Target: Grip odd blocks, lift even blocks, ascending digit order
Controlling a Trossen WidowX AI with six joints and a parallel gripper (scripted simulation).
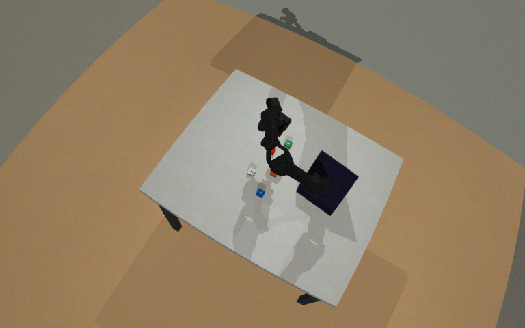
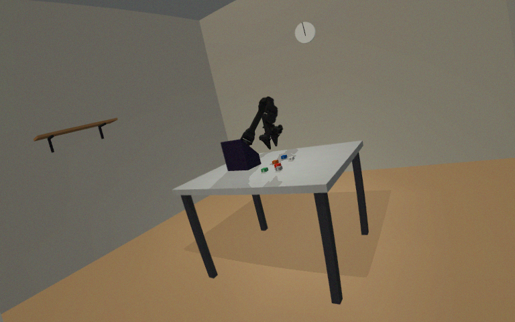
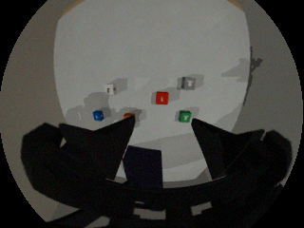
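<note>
Now: gripper tip 10 mm short of the red block and 120 mm above it. Round my gripper tip: green block (30 mm behind, 90 mm to the right, 120 mm below); then grey block (70 mm ahead, 70 mm to the right, 120 mm below); then orange block (80 mm behind, 80 mm to the left, 120 mm below).
</note>
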